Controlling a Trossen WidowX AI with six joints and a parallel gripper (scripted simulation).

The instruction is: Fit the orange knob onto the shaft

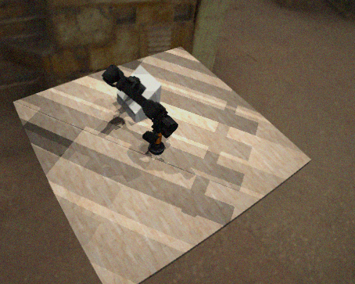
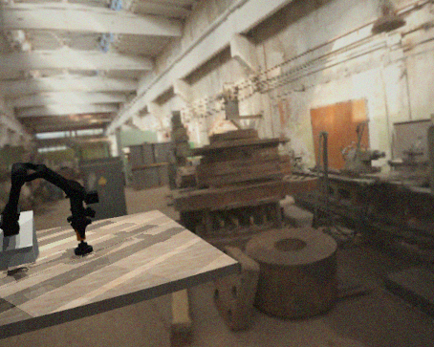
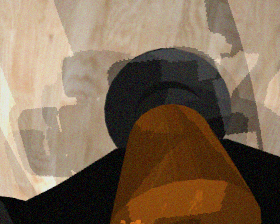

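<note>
The orange knob is 20 mm above my gripper tip. Round my gripper tip: round pedestal: 40 mm below.
</note>
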